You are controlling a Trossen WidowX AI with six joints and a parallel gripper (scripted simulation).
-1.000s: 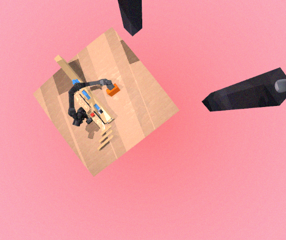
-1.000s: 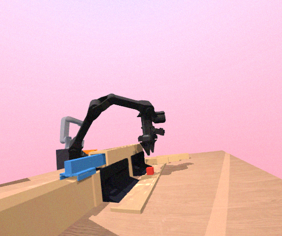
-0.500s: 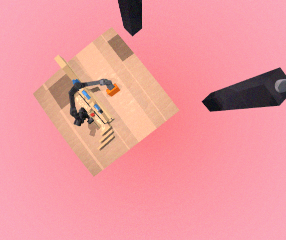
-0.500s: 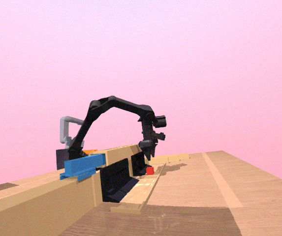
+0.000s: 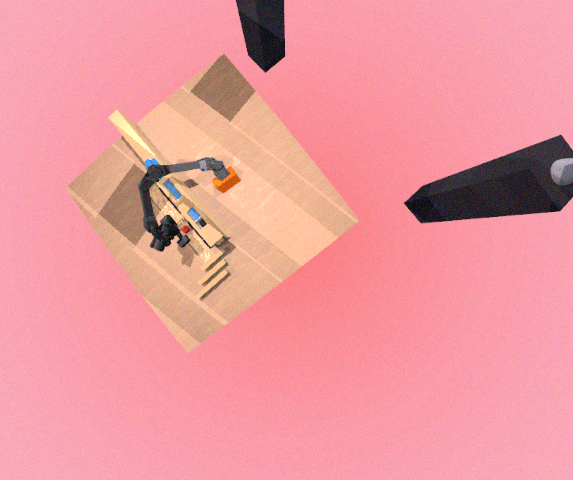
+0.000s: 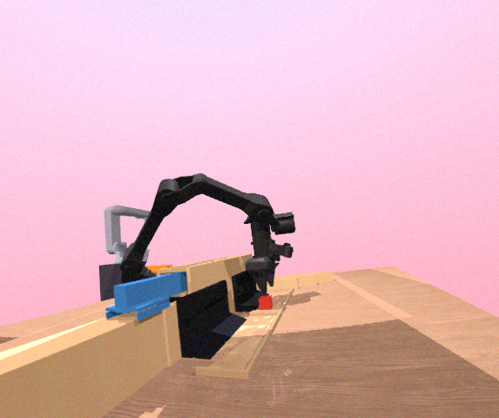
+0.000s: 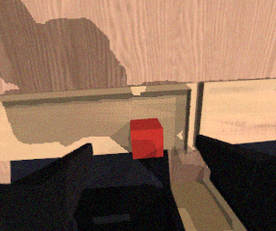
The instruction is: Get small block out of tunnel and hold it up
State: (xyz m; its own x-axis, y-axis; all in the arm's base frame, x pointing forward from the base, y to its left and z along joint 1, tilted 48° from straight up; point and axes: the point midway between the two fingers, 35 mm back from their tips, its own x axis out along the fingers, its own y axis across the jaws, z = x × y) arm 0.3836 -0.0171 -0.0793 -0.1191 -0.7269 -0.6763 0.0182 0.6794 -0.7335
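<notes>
Right now the red block is 30 mm below my gripper tip and 10 mm behind it. Round my gripper tip: tan covered tunnel: 270 mm to the right, 110 mm behind, 20 mm above.
</notes>
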